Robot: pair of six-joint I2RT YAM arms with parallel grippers.
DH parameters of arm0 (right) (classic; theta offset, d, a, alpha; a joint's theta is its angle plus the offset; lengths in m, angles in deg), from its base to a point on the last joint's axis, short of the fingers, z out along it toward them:
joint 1: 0 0.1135 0.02 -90
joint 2: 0 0 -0.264 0
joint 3: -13.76 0 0.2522 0
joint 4: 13.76 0 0.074 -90
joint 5: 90 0 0 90
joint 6: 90 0.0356 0 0
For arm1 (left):
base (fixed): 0 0 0 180
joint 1: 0 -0.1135 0.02 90
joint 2: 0 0 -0.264 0
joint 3: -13.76 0 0.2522 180
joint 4: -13.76 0 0.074 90
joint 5: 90 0 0 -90
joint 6: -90 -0.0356 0 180
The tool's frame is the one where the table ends.
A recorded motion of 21 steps. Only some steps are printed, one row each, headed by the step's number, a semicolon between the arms.
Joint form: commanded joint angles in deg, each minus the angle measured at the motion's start. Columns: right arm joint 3, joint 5, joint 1, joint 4, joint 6, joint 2; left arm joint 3, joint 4, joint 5, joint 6, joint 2, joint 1.
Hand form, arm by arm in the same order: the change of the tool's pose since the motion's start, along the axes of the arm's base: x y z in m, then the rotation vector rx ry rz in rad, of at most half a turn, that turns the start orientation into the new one. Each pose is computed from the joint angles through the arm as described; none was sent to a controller.
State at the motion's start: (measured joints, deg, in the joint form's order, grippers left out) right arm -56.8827 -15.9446 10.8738 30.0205 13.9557 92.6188; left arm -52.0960 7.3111 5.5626 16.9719 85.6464 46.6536
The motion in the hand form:
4: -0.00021 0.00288 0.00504 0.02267 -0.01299 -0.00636; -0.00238 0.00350 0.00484 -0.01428 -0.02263 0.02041
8: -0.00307 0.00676 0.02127 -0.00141 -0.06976 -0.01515; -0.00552 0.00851 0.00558 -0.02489 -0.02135 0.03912
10: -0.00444 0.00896 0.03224 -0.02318 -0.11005 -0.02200; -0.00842 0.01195 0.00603 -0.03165 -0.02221 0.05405
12: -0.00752 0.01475 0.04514 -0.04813 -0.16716 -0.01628; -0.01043 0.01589 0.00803 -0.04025 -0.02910 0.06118
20: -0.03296 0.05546 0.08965 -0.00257 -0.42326 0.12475; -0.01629 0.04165 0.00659 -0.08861 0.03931 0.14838
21: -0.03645 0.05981 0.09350 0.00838 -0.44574 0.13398; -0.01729 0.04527 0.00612 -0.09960 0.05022 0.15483
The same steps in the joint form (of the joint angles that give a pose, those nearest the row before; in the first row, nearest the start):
4: -0.20 -0.68 0.45 -0.42 1.27 -0.71; 0.72 0.81 -1.23 0.17 -1.41 0.02
8: -0.93 1.87 1.55 -0.12 1.83 -3.32; 1.96 1.10 -1.88 0.99 -2.82 -0.12
10: -1.67 3.92 2.23 0.14 1.95 -4.84; 2.93 1.33 -2.59 1.57 -3.90 -0.08
12: -2.30 6.43 3.70 -0.09 1.78 -6.76; 3.68 1.56 -2.76 1.69 -5.07 -0.29
20: -1.95 9.17 12.92 -6.68 0.21 -14.57; 7.88 0.11 -2.89 7.07 -10.29 -2.91
21: -1.79 9.48 14.00 -7.49 0.50 -15.32; 8.56 0.10 -2.46 7.85 -11.05 -3.34

